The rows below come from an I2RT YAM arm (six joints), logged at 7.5 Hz.
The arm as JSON. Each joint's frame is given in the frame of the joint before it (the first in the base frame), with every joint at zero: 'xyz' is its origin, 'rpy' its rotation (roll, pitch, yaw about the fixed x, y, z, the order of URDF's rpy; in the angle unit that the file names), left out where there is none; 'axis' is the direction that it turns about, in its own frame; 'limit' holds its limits. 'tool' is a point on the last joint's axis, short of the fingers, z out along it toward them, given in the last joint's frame.
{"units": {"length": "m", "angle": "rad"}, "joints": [
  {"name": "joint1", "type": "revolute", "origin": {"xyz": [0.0, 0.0, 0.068]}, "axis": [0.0, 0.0, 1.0], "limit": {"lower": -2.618, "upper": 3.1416}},
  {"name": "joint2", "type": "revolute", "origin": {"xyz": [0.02, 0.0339, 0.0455]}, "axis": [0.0, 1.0, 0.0], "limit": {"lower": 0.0, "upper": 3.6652}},
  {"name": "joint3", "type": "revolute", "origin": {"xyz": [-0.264, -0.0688, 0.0]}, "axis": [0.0, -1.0, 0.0], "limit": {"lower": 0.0, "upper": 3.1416}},
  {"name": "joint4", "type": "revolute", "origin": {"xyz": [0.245, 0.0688, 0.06]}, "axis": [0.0, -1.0, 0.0], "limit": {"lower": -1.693, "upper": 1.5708}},
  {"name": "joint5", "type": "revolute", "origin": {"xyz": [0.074, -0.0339, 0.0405]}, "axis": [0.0, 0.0, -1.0], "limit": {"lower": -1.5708, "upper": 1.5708}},
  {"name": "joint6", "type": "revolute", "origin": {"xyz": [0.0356, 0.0, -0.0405]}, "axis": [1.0, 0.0, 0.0], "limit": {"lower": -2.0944, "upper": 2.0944}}
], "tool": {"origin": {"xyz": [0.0, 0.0, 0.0], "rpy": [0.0, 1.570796, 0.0]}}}
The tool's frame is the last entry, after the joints.
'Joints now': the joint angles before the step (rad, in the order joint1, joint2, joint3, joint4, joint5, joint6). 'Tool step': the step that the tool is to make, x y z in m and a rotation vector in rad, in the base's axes. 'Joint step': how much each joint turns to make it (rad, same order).
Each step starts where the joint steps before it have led.
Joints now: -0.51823 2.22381 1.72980 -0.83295 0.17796 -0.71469
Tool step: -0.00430 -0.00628 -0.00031 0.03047 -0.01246 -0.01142
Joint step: -0.01946 0.00001 -0.00001 -0.00457 -0.03357 -0.00001
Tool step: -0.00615 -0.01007 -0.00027 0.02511 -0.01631 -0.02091
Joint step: -0.02861 0.00040 0.00003 0.00113 -0.03091 -0.00038
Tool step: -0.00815 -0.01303 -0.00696 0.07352 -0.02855 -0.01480
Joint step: -0.04044 0.01560 -0.00006 -0.00074 -0.08086 -0.00725
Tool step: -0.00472 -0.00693 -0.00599 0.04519 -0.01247 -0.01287
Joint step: -0.02213 0.01375 0.00003 -0.00230 -0.04502 0.00038
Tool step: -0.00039 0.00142 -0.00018 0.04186 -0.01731 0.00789
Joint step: -0.00152 0.00001 0.00002 -0.01068 -0.04502 -0.00037
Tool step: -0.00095 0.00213 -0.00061 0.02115 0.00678 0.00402
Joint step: 0.00153 -0.00001 -0.00115 -0.01680 -0.01334 0.00000
